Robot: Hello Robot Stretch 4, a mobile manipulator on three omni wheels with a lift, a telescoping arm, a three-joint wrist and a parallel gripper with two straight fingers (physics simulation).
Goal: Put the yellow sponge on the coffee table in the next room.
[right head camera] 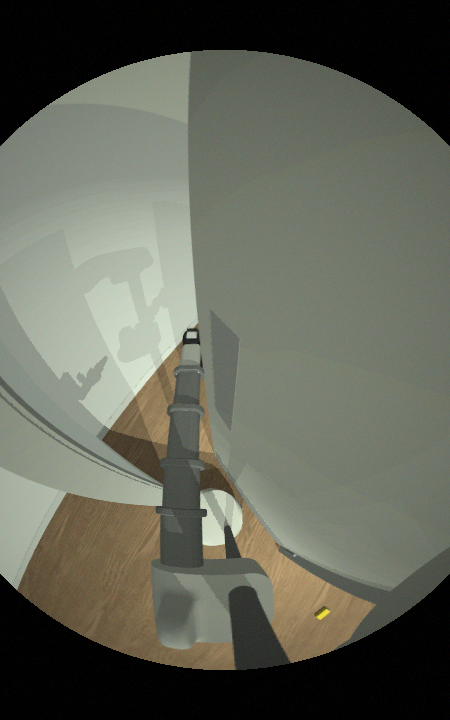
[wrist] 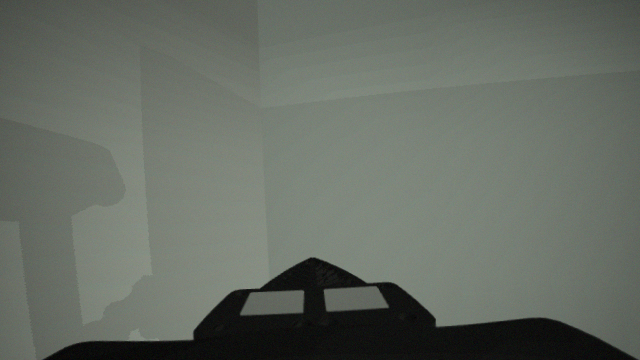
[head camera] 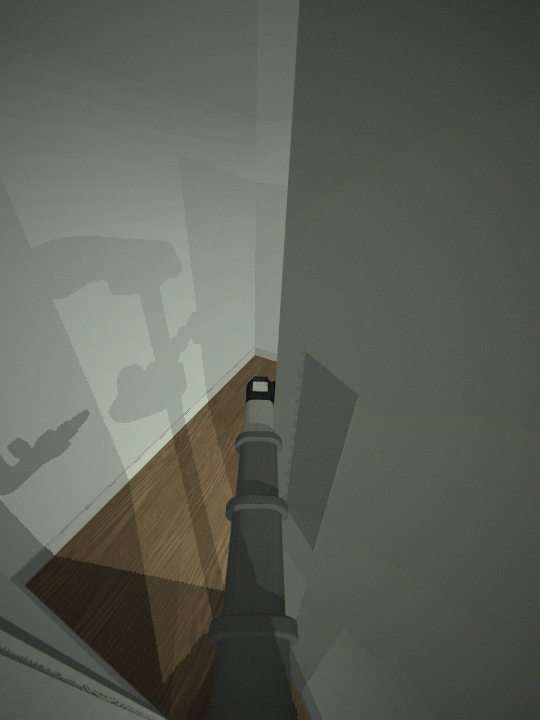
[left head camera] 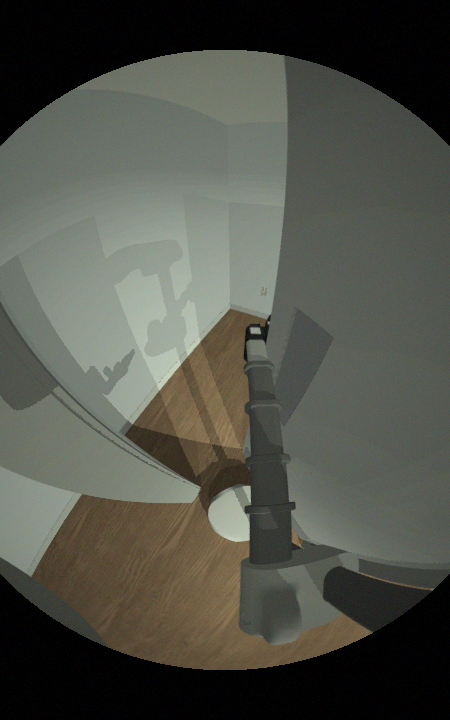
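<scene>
A small yellow block that looks like the yellow sponge (right head camera: 322,613) lies on the wood floor at the lower right of the right head view, beside the robot's base and well away from the gripper. My gripper (wrist: 313,281) is shut and empty in the wrist view, with its fingertips together in front of bare wall. In the head views the extended arm reaches forward past the near wall's edge, and the gripper's fingers are hidden behind that wall. The coffee table does not show in these views.
A large grey wall (head camera: 418,290) (left head camera: 371,238) (right head camera: 329,254) stands close along the arm's right side. A pale wall (head camera: 116,203) bearing the robot's shadow runs along the left and meets a far wall at a corner. A pale panel edge (left head camera: 106,467) stands at the near left.
</scene>
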